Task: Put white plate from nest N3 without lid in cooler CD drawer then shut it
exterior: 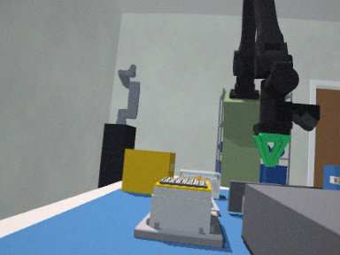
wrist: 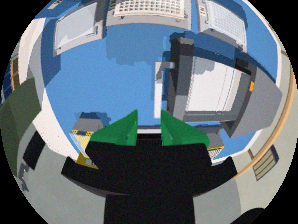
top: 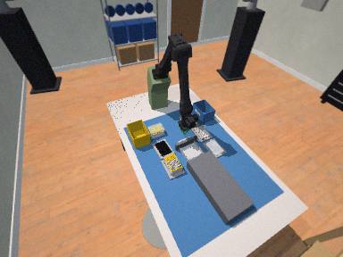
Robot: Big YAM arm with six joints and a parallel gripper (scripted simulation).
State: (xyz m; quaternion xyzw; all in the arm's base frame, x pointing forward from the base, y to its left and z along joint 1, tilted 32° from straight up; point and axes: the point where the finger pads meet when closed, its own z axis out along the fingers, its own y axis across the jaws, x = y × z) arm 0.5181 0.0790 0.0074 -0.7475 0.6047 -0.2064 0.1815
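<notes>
The white plate is 19 cm to the left of my hand, 9 cm below it and 4 cm behind it. The rest, counted from my hand: black plate (18 cm to the right, 9 cm below, 4 cm ahead); then yellow-topped tip box (21 cm ahead, 15 cm to the right, 6 cm below); then drawer (17 cm ahead, 9 cm below, 4 cm to the left).
</notes>
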